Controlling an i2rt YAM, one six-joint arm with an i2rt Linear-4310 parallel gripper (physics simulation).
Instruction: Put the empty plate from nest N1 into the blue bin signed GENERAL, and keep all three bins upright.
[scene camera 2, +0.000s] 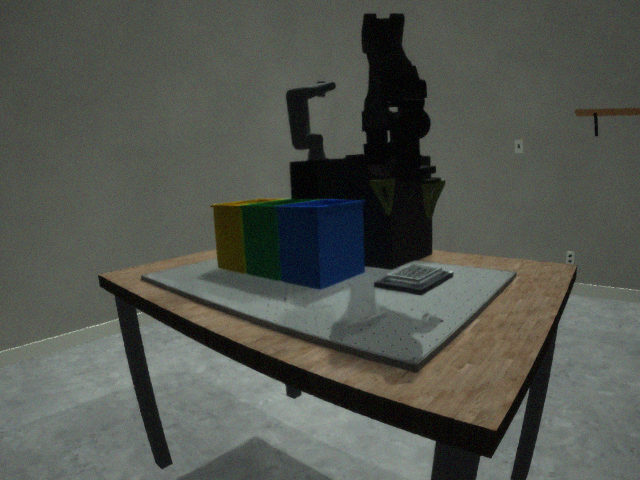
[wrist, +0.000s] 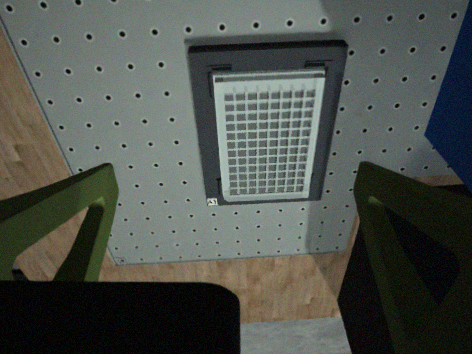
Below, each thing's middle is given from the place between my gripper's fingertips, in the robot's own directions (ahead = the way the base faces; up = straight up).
Labels:
I see the pale plate (scene camera 2: 414, 274) 14 cm below my hand, 8 cm behind it and 3 cm to the right of it. From my hand the other things lie so: green bin (scene camera 2: 260, 220) (37 cm to the right, 7 cm below, 1 cm ahead); then yellow bin (scene camera 2: 228, 220) (50 cm to the right, 7 cm below, 1 cm ahead); then blue bin (scene camera 2: 321, 242) (24 cm to the right, 7 cm below).

